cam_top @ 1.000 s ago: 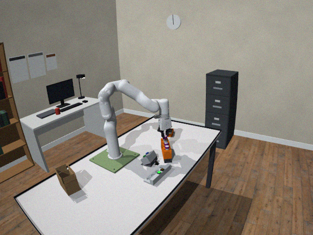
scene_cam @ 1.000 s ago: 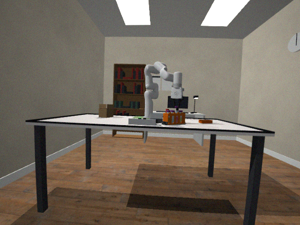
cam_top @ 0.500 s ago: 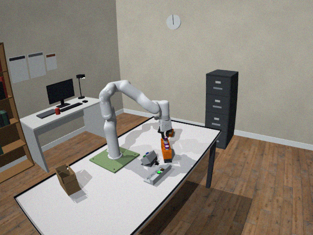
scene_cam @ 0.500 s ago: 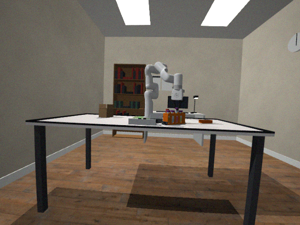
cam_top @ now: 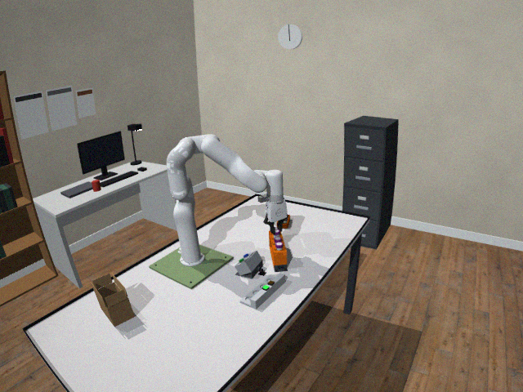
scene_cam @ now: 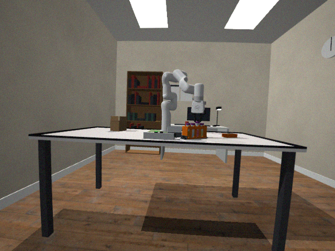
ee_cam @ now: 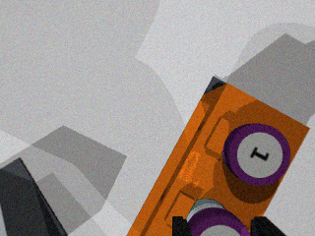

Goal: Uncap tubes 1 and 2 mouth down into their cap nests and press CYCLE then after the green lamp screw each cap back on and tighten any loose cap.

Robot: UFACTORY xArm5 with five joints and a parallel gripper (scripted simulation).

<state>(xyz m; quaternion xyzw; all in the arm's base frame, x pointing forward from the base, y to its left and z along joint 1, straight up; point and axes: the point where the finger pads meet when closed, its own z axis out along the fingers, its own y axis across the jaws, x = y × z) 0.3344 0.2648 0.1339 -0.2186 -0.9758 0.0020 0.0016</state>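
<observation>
Now: the purple cap marked 1 40 mm to the left of my hand, 30 mm below it and 30 mm behind it. The rest, counted from my hand: purple cap marked 2 (20 mm below); cap 4 (80 mm to the right, 60 mm ahead, 30 mm below); blue cycle key (170 mm to the right, 80 mm below, 70 mm behind).
</observation>
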